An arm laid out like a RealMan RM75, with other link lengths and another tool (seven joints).
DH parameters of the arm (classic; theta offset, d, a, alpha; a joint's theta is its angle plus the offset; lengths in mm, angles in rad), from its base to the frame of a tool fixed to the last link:
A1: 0 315.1 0 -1.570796
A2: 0 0 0 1.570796
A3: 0 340.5 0 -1.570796
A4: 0 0 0 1.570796
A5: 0 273 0 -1.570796
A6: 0 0 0 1.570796
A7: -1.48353 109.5 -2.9 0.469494
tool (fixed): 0 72.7 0 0
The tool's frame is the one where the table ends.
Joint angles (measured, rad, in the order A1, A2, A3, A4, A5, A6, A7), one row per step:
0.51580, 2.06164, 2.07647, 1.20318, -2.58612, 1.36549, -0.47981
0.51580, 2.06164, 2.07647, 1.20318, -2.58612, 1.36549, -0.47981
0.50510, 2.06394, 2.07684, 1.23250, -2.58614, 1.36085, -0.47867
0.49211, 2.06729, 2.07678, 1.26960, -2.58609, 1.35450, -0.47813
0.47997, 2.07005, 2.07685, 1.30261, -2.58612, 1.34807, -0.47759
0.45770, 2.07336, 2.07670, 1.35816, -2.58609, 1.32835, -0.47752
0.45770, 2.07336, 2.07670, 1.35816, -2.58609, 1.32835, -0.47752
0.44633, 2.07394, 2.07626, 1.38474, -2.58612, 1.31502, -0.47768
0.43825, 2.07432, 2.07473, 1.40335, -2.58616, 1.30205, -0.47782
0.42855, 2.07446, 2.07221, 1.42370, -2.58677, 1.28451, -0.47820
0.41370, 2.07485, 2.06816, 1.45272, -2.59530, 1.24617, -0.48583
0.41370, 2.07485, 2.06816, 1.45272, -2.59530, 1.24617, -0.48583
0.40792, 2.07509, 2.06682, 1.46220, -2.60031, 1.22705, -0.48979
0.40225, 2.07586, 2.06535, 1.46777, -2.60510, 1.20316, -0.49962
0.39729, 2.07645, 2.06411, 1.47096, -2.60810, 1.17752, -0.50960
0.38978, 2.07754, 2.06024, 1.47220, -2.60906, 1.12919, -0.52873
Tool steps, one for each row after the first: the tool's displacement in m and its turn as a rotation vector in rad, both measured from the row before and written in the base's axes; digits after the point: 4 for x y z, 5 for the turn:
0.0000, 0.0000, 0.0000, 0.00000, 0.00000, 0.00000
-0.0027, -0.0003, 0.0061, 0.02140, -0.00450, 0.01236
-0.0041, -0.0005, 0.0075, 0.02659, -0.00604, 0.01736
-0.0034, -0.0007, 0.0069, 0.02460, -0.00580, 0.01499
-0.0051, -0.0010, 0.0134, 0.04971, -0.01277, 0.02733
0.0000, 0.0000, 0.0000, 0.00000, 0.00000, 0.00000
-0.0022, -0.0004, 0.0073, 0.02741, -0.00790, 0.01410
-0.0019, 0.0000, 0.0052, 0.02154, -0.00649, 0.01171
-0.0019, 0.0000, 0.0061, 0.02597, -0.00868, 0.01363
-0.0021, 0.0009, 0.0104, 0.04645, -0.02522, 0.02625
0.0000, 0.0000, 0.0000, 0.00000, 0.00000, 0.00000
-0.0003, 0.0006, 0.0043, 0.02068, -0.01191, 0.01045
0.0003, 0.0009, 0.0036, 0.02028, -0.01465, 0.01350
0.0003, 0.0012, 0.0034, 0.02056, -0.01297, 0.01362
0.0000, 0.0026, 0.0047, 0.03440, -0.02015, 0.02614

